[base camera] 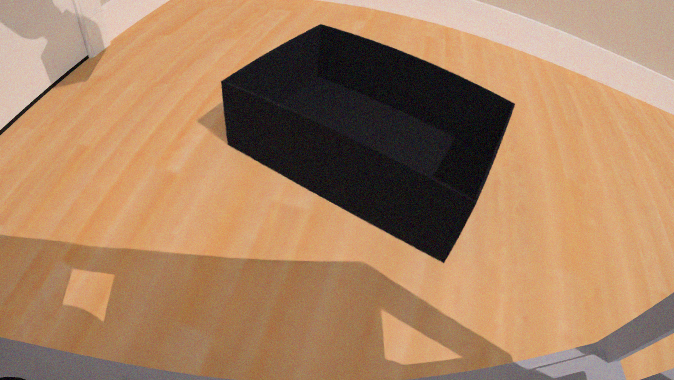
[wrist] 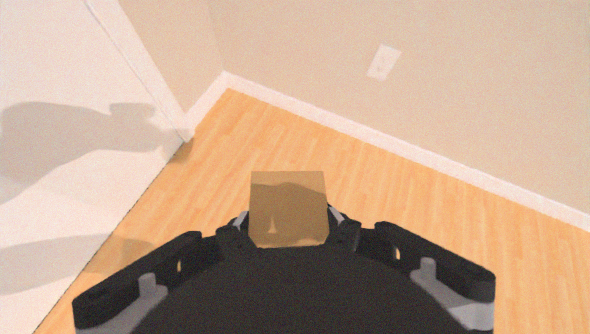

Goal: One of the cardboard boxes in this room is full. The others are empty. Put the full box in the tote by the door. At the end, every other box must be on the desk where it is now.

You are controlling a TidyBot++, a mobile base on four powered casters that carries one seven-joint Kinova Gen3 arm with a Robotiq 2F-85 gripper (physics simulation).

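Frame: origin at the arm's base, x up, y back, z right, level; centimetres.
Where they show: gripper, fingertip midpoint: (wrist: 288,220).
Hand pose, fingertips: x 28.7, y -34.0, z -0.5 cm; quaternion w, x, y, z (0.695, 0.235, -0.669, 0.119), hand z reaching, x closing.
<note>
After its pixels a point has its place.
My gripper (wrist: 288,220) {z -0.5, x 28.7, y -34.0 cm} is shut on a brown cardboard box (wrist: 288,212) {z -0.7, x 30.1, y -34.3 cm}, which sits between the two fingers in the wrist view. Whether the box is full cannot be seen. The black tote (base camera: 335,165) {z 3.7, x -33.9, y -38.1 cm} stands on the floor, open at the top, in the middle of the base camera view. Its visible inner floor holds no box. The tote does not show in the wrist view, and the gripper and box do not show in the base camera view. The desk and the other boxes do not show.
The white door (base camera: 30,60) {z -52.9, x -31.5, y -63.4 cm} (wrist: 45,200) {z -60.3, x -10.2, y -39.3 cm} is at the left. A beige wall (base camera: 625,30) {z 76.1, x -23.9, y -80.3 cm} (wrist: 475,90) {z 55.7, x 2.7, y -86.6 cm} with a white baseboard runs behind the tote. A wall plate (wrist: 384,62) {z 27.0, x 1.4, y -94.9 cm} is on it. Grey parts of the robot base (base camera: 100,362) {z -13.2, x -28.7, y -14.8 cm} show along the bottom edge.
</note>
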